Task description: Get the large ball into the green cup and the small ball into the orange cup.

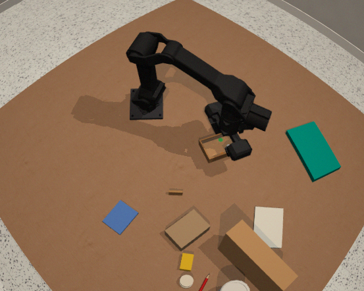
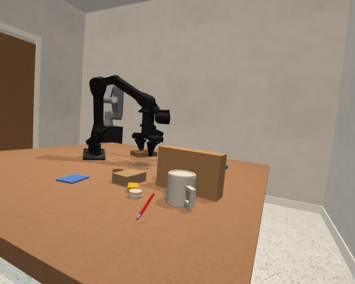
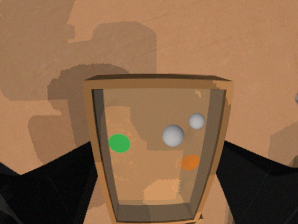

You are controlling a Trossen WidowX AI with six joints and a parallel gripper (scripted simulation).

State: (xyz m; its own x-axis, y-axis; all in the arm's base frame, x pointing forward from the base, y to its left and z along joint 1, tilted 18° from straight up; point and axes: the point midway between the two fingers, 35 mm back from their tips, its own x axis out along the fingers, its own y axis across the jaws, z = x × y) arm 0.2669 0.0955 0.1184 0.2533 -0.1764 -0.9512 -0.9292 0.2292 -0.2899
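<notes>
Right now my hand is 1 cm to the left of the wooden puzzle and 3 cm above it. From my hand the other things lie so: green slab (19 cm ahead, 28 cm to the left, 8 cm below); white slab (28 cm ahead, 5 cm to the right, 9 cm below); tan box (13 cm ahead, 24 cm to the right, 7 cm below).
</notes>
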